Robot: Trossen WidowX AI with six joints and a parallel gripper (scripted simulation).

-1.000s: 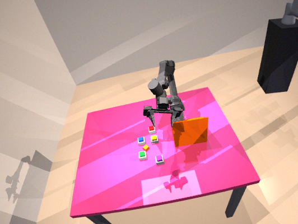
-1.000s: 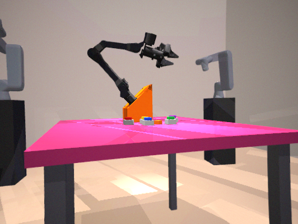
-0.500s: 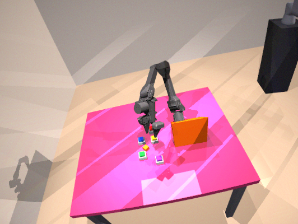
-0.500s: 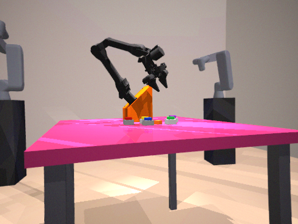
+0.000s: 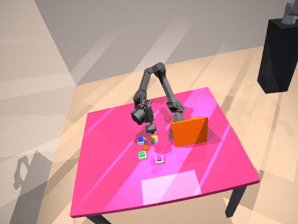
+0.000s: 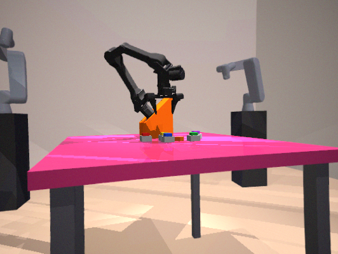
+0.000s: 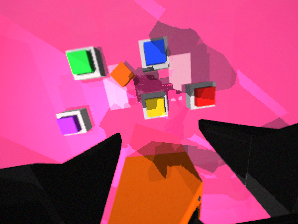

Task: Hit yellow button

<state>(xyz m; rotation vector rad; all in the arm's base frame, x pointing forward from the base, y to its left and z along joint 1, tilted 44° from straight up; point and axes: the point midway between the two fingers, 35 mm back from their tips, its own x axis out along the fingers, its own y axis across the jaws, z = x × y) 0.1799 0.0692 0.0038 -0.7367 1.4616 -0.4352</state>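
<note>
Right now the yellow button is 9 cm below my gripper tip. From my gripper tip the other things lie so: blue button (9 cm below, 9 cm ahead); red button (9 cm to the right, 9 cm below, 2 cm ahead); small orange block (12 cm below, 6 cm to the left, 6 cm ahead).
</note>
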